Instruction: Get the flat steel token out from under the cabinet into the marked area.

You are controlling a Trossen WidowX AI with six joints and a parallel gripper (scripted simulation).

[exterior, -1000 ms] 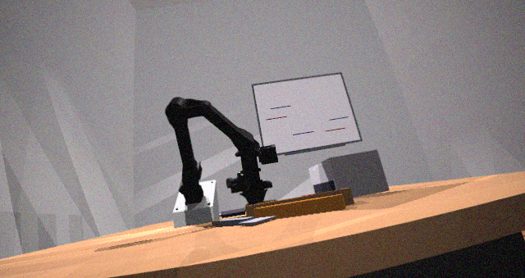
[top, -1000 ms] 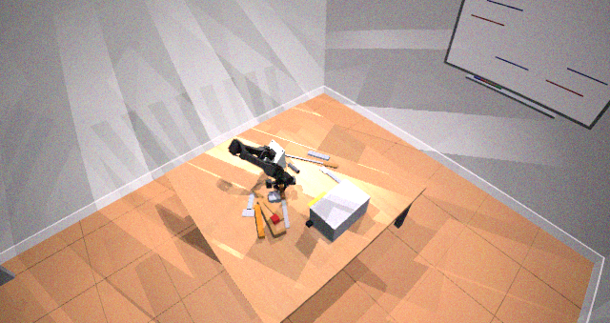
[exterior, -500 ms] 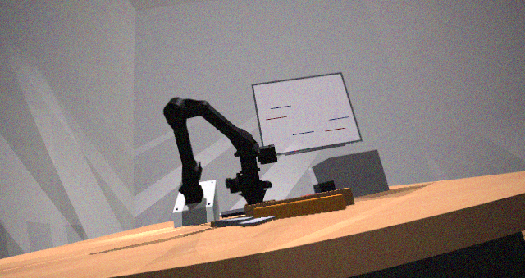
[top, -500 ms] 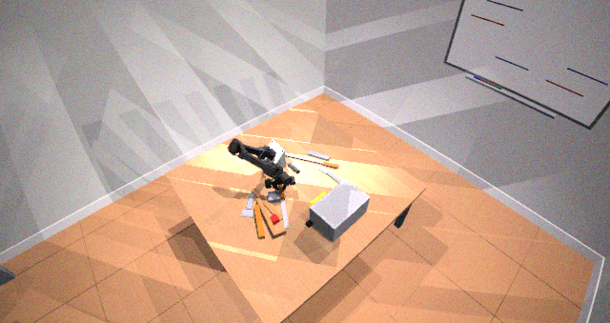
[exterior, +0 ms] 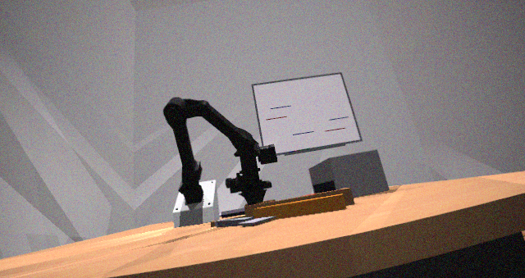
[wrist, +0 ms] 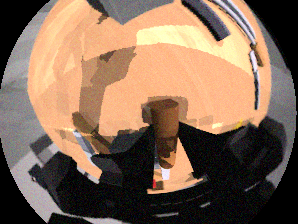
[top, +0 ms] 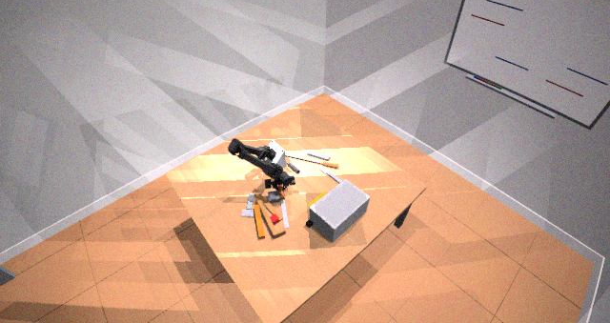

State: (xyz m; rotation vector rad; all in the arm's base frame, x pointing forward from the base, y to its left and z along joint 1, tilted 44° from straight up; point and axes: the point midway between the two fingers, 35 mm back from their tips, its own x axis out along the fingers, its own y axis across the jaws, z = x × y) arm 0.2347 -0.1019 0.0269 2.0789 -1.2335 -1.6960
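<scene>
The grey block is 20 mm ahead of my gripper tip, 70 mm to the right of it and 10 mm above it. From my gripper tip the other things lie so: orange bar 110 mm ahead, 240 mm to the right; then thin wooden stick 30 mm ahead, 130 mm to the right; then red block 160 mm ahead, 160 mm to the right, 10 mm above.
</scene>
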